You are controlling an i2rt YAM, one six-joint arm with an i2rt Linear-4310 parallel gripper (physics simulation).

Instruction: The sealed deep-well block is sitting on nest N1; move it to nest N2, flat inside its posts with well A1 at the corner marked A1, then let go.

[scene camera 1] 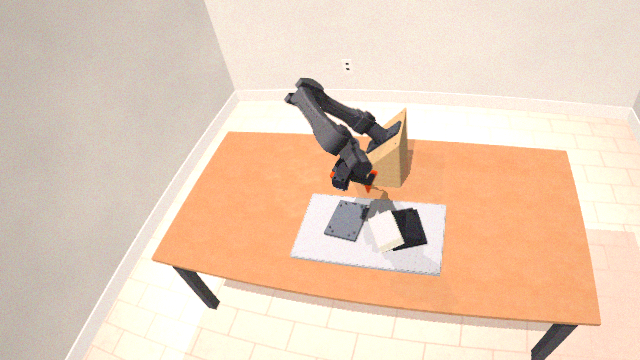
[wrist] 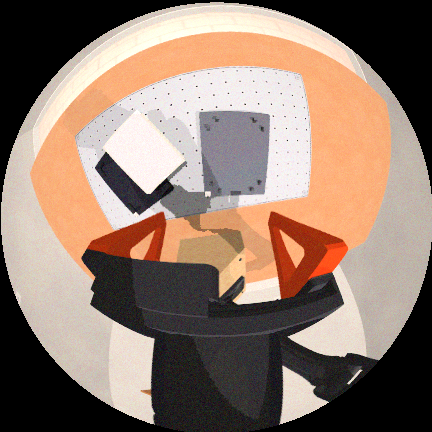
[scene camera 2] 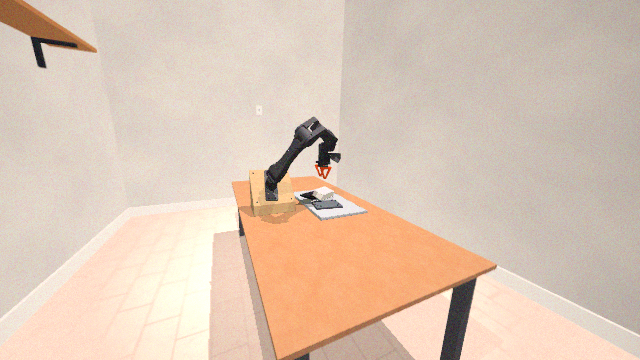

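Where they show: gripper, fingertip midpoint: (scene camera 1: 355, 188) (wrist: 216, 216) (scene camera 2: 322, 177); arm's base at its link origin: (scene camera 1: 384, 138) (scene camera 2: 270, 185).
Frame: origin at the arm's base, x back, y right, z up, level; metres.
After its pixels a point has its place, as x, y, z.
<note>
The white sealed block (scene camera 1: 385, 229) {-0.370, -0.093, -0.080} (scene camera 2: 324, 193) {-0.352, -0.046, -0.090} (wrist: 144, 152) {-0.360, -0.080, -0.082} is off-centre over the black nest (scene camera 1: 414, 230) {-0.324, -0.185, -0.121} (scene camera 2: 306, 195) {-0.253, -0.130, -0.121} (wrist: 119, 182) {-0.310, -0.176, -0.121}, presumably N1, and overhangs one side; it looks slightly tilted. The grey nest (scene camera 1: 345, 221) {-0.337, 0.067, -0.121} (scene camera 2: 327, 204) {-0.323, 0.082, -0.121} (wrist: 235, 150) {-0.333, 0.064, -0.121}, presumably N2, lies beside it, with small dark posts near its corners and no block on it. A small white mark (wrist: 207, 194) {-0.251, 0.006, -0.120} shows at one corner; its lettering and the block's well A1 cannot be made out. My gripper (scene camera 2: 323, 177) {-0.309, 0.022, 0.034} (wrist: 216, 216) {-0.309, 0.022, 0.034} is open and empty, high above the table, on the arm-base side of the nests.
Both nests stand on a pale perforated board (scene camera 1: 310, 245) {-0.461, 0.160, -0.132} (scene camera 2: 350, 212) {-0.410, 0.213, -0.132} (wrist: 292, 125) {-0.386, 0.183, -0.132} on the orange table (scene camera 1: 240, 210) {-0.365, 0.515, -0.145} (scene camera 2: 350, 270) {-0.174, 0.654, -0.145} (wrist: 350, 150) {-0.360, 0.405, -0.145}. The arm is mounted on a wooden wedge base (scene camera 1: 395, 165) {-0.117, -0.071, -0.024} (scene camera 2: 257, 197) {0.080, 0.055, -0.050} behind the board. A wall shelf (scene camera 2: 50, 32) shows at the upper left.
</note>
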